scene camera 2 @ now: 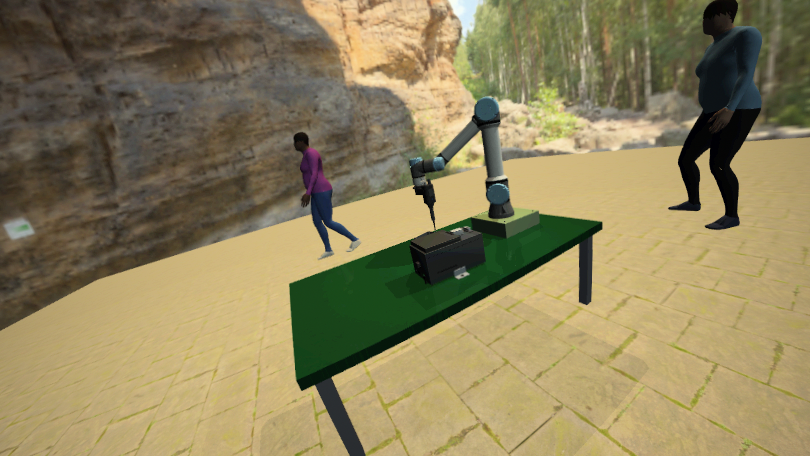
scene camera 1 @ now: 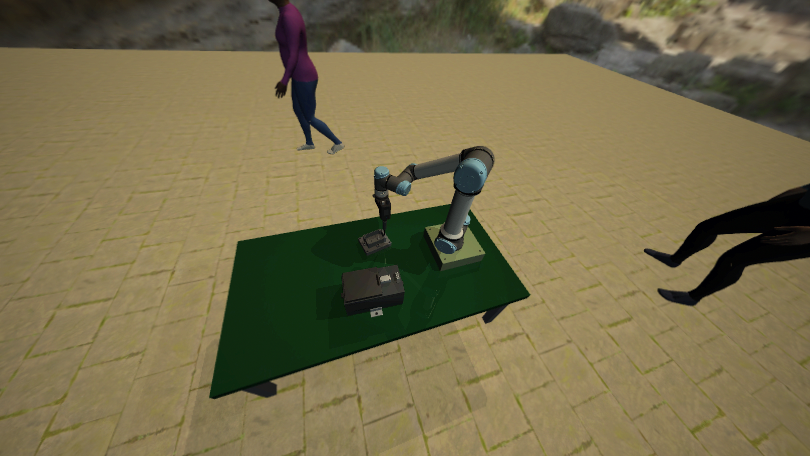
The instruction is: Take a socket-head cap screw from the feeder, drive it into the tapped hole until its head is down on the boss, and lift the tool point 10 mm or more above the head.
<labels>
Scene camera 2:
black screw feeder: 471, 254
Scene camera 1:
black screw feeder: 392, 290
</labels>
